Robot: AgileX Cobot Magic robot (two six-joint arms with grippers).
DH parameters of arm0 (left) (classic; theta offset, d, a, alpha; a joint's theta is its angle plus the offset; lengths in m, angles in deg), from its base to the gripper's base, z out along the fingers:
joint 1: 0 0.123 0 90
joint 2: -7.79 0 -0.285 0
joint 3: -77.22 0 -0.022 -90
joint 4: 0 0.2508 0 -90
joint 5: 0 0 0.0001 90
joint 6: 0 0.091 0 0
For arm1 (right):
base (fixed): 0 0 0 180
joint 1: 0 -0.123 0 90
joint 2: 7.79 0 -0.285 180
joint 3: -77.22 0 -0.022 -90
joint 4: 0 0.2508 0 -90
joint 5: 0 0 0.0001 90
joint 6: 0 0.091 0 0
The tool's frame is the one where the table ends.
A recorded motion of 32 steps. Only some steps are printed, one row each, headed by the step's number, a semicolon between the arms.
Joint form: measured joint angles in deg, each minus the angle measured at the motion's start. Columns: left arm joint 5, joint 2, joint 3, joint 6, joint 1, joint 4; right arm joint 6, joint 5, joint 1, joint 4, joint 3, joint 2.
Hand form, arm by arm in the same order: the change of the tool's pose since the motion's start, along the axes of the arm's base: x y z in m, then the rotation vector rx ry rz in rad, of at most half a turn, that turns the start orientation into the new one. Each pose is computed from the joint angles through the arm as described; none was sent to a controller.
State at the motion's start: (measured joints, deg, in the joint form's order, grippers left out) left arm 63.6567 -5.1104 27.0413 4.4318 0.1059 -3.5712; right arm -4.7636 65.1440 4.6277 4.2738 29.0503 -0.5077
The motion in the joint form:
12: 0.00 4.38 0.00 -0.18 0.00 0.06; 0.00 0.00 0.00 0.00 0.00 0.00
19: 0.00 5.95 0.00 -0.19 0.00 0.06; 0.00 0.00 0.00 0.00 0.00 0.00
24: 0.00 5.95 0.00 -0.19 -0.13 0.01; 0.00 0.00 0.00 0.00 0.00 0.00
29: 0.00 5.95 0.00 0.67 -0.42 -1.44; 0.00 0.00 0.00 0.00 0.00 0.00
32: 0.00 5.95 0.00 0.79 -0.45 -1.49; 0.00 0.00 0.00 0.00 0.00 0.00
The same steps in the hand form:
12: -0.0109 0.0001 0.0002 -0.0015 -0.0763 0.0023; 0.0000 0.0000 0.0000 0.0000 0.0000 0.0000
19: -0.0148 0.0001 0.0001 -0.0017 -0.1037 0.0024; 0.0000 0.0000 0.0000 0.0000 0.0000 0.0000
24: -0.0148 0.0000 0.0001 -0.0025 -0.1037 -0.0003; 0.0000 0.0000 0.0000 0.0000 0.0000 0.0000
29: -0.0149 -0.0020 0.0003 -0.0123 -0.1046 -0.0263; 0.0000 0.0000 0.0000 0.0000 0.0000 0.0000
32: -0.0149 -0.0021 0.0003 -0.0113 -0.1048 -0.0284; 0.0000 0.0000 0.0000 0.0000 0.0000 0.0000

